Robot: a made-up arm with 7 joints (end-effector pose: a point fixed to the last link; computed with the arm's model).
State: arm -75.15 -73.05 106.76 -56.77 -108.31 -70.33 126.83
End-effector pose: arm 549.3 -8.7 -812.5 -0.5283 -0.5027 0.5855 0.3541
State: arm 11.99 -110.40 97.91 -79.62 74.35 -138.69 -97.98
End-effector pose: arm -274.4 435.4 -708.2 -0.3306 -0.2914 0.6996 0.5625
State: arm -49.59 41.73 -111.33 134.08 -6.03 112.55 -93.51
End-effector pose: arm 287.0 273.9 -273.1 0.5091 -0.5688 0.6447 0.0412
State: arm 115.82 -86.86 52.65 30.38 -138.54 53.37 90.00
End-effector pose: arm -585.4 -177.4 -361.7 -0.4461 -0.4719 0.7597 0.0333
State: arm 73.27 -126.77 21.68 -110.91 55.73 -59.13 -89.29
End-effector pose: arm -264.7 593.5 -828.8 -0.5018 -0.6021 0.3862 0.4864
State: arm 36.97 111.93 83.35 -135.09 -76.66 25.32 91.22
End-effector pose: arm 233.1 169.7 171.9 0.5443 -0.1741 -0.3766 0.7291
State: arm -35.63 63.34 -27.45 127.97 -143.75 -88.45 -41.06
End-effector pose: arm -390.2 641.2 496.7 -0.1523 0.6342 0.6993 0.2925
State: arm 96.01 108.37 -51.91 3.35 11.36 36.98 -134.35
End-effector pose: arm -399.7 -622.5 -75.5 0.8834 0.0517 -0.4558 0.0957
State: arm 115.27 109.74 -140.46 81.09 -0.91 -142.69 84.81
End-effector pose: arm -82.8 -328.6 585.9 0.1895 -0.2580 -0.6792 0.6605
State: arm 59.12 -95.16 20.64 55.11 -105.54 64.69 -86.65
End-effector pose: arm -192.8 445.6 -354.8 -0.4479 0.6144 -0.5752 0.3018
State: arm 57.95 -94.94 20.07 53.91 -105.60 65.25 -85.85
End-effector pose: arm -191.6 454.2 -356.9 -0.4496 0.6259 -0.5668 0.2912
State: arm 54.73 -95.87 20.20 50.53 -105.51 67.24 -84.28
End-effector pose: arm -188.0 480.0 -360.5 -0.4515 0.6611 -0.5396 0.2606
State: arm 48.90 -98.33 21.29 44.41 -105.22 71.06 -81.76
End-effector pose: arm -174.3 530.9 -358.3 -0.4443 0.7254 -0.4822 0.2094
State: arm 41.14 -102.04 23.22 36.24 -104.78 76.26 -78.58
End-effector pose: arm -137.0 601.7 -337.9 -0.4149 0.8067 -0.3923 0.1525
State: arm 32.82 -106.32 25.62 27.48 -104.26 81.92 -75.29
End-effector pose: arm -68.3 670.8 -295.2 -0.3592 0.8826 -0.2831 0.1086
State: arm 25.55 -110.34 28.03 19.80 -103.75 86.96 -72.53
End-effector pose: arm 15.5 714.7 -242.1 -0.2923 0.9353 -0.1799 0.0858
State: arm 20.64 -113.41 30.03 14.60 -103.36 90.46 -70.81
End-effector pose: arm 82.6 730.2 -199.0 -0.2387 0.9619 -0.1077 0.0782
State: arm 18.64 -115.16 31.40 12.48 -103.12 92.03 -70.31
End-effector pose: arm 111.3 731.8 -178.9 -0.2154 0.9705 -0.0771 0.0759
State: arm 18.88 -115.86 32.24 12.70 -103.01 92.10 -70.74
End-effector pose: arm 106.9 730.5 -178.7 -0.2183 0.9699 -0.0787 0.0737
